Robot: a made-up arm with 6 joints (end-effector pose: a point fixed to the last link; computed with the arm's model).
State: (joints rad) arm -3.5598 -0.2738 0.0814 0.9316 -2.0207 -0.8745
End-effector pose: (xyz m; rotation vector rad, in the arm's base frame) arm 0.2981 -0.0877 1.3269 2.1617 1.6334 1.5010
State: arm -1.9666 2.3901 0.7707 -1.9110 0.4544 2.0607
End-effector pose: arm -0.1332 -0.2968 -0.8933 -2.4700 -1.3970 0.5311
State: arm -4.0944 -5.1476 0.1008 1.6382 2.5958 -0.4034
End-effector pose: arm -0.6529 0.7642 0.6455 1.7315 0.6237 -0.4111
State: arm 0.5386 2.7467 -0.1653 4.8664 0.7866 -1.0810
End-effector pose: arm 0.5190 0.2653 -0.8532 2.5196 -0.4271 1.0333
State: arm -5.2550 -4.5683 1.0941 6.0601 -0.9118 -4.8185
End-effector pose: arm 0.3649 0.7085 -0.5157 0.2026 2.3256 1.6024
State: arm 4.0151 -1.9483 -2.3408 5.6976 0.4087 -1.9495
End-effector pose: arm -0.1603 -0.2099 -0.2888 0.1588 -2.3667 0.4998
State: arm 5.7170 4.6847 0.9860 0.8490 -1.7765 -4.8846
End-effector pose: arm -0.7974 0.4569 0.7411 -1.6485 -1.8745 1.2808
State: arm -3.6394 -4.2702 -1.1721 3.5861 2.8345 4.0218
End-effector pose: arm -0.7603 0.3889 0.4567 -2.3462 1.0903 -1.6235
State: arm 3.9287 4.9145 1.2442 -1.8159 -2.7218 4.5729
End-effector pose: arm 0.4285 0.3216 0.9333 2.5115 0.9272 -0.0366
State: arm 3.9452 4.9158 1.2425 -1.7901 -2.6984 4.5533
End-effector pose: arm 0.4255 0.3275 0.9349 2.4620 0.9990 -0.0246
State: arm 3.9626 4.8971 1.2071 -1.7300 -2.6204 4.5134
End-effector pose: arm 0.4499 0.3560 0.9252 2.3076 1.1264 -0.0562
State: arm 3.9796 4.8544 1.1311 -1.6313 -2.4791 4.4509
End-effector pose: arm 0.5066 0.4142 0.8958 2.0296 1.3040 -0.1321
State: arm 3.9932 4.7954 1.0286 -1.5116 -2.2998 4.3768
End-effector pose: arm 0.5826 0.4935 0.8398 1.6778 1.4913 -0.2234
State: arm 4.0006 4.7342 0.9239 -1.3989 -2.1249 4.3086
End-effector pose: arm 0.6562 0.5724 0.7624 1.3396 1.6464 -0.3004
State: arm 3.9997 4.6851 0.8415 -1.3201 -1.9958 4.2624
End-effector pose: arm 0.7111 0.6275 0.6869 1.0987 1.7446 -0.3540
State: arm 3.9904 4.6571 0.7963 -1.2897 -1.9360 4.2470
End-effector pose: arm 0.7433 0.6486 0.6398 0.9971 1.7796 -0.3914
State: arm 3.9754 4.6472 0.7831 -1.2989 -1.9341 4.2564
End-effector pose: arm 0.7592 0.6438 0.6241 1.0073 1.7657 -0.4219
